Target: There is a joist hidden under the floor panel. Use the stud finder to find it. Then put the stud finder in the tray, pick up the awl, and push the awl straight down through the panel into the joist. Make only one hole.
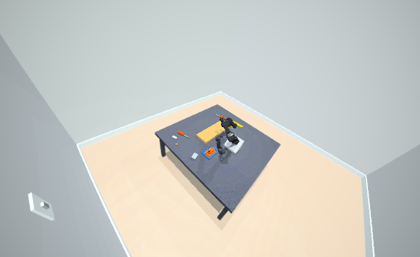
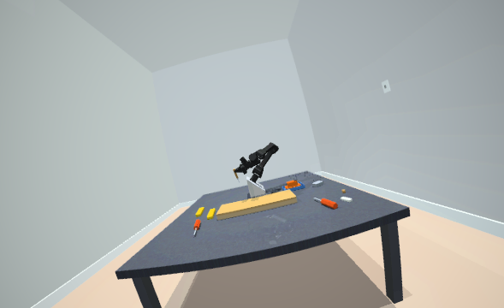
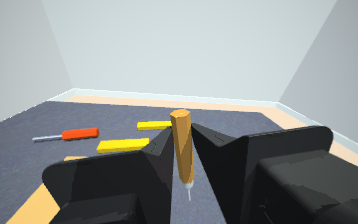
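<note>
Now: gripper tip 1 cm past the awl, 1 cm to the right of it and 5 cm above it. Round my gripper tip: blue tray 4 cm behind, 44 cm to the left, 24 cm below; then square indicator 4 cm behind, 47 cm to the left, 19 cm below; then orange stud finder 4 cm behind, 45 cm to the left, 21 cm below.
</note>
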